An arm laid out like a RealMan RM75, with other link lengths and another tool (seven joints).
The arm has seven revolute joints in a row. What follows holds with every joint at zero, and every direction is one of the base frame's. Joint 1 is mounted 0.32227 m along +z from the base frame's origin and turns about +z. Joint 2 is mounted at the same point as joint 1 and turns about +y. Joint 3 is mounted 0.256 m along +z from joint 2 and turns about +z. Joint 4 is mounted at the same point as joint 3 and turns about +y. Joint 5 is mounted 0.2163 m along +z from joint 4 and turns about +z. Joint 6 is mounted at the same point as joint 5 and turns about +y. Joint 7 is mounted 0.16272 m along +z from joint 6 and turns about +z. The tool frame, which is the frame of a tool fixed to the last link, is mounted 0.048 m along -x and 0.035 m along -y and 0.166 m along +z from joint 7; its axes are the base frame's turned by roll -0.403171, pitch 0 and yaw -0.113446 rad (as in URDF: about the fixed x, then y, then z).
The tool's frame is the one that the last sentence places.
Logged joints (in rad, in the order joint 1, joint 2, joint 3, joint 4, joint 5, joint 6, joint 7), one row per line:
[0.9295, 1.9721, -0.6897, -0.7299, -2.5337, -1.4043, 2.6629]
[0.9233, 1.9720, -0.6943, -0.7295, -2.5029, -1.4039, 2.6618]
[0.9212, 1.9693, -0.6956, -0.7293, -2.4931, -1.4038, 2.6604]
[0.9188, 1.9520, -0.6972, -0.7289, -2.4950, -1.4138, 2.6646]
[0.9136, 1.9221, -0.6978, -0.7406, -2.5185, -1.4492, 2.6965]
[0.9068, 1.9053, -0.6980, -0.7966, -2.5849, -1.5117, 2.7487]
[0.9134, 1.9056, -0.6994, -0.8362, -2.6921, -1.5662, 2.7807]
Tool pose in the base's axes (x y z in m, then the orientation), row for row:
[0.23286, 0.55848, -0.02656, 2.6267, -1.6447, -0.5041]
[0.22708, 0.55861, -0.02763, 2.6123, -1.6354, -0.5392]
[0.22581, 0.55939, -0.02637, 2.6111, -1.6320, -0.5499]
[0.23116, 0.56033, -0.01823, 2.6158, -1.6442, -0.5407]
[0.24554, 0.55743, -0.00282, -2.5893, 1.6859, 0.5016]
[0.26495, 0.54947, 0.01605, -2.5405, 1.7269, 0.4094]
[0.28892, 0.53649, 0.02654, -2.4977, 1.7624, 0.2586]
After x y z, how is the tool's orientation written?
As a rotation vector, in radians.
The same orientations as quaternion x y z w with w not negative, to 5 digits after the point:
[0.83657, -0.52381, -0.16055, 0.00087]
[0.83490, -0.52268, -0.17233, 0.00640]
[0.83476, -0.52175, -0.17580, 0.00685]
[0.83396, -0.52420, -0.17238, 0.00250]
[-0.82718, 0.53858, 0.16024, 0.00568]
[-0.81959, 0.55711, 0.13208, 0.02128]
[-0.81361, 0.57409, 0.08424, 0.03689]

